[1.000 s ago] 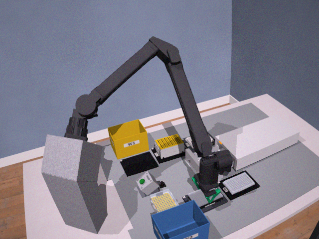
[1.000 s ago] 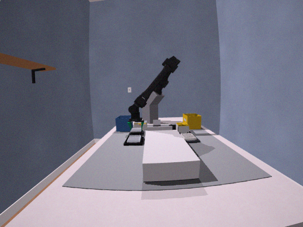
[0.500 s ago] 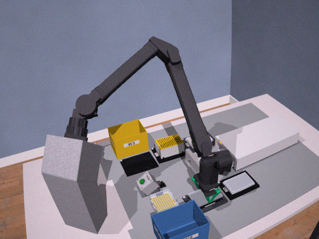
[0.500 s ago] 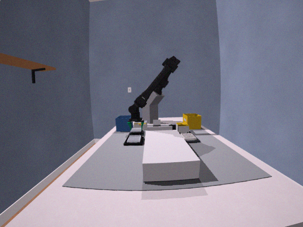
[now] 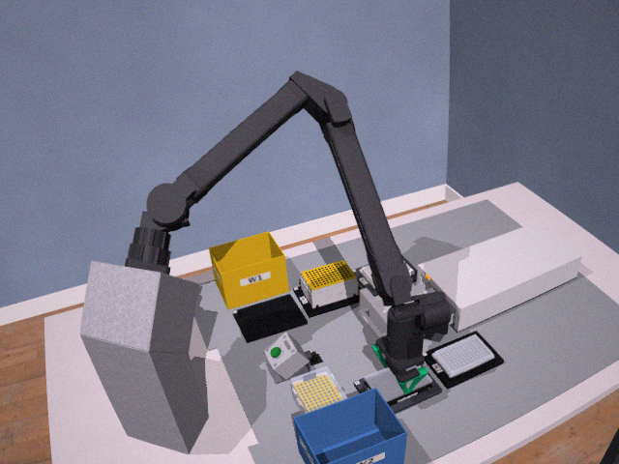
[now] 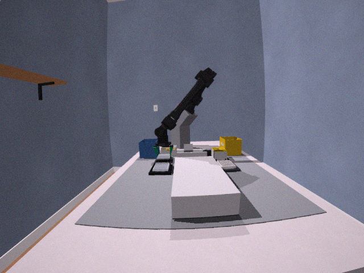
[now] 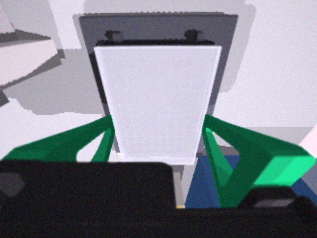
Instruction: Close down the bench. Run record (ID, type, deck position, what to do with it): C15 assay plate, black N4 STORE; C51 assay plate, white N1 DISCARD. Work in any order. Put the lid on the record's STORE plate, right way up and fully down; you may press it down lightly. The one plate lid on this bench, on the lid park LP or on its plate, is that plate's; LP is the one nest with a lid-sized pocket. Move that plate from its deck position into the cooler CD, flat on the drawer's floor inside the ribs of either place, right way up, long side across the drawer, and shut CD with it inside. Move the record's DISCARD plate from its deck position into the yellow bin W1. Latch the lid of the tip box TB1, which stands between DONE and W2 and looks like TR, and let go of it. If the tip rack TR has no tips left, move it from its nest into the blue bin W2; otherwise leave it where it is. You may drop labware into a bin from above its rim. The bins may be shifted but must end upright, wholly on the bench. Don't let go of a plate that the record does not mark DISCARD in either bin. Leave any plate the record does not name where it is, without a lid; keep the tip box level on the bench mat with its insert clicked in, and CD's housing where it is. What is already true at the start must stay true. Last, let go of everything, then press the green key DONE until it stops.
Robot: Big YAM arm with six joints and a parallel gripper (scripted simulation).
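My gripper is now right at the clear plate lid. From my hand the other things lie so: blue bin W2: 17 cm to the right, 14 cm behind; then black plate: 2 cm below; then tip box TB1: 18 cm behind, 2 cm to the right.
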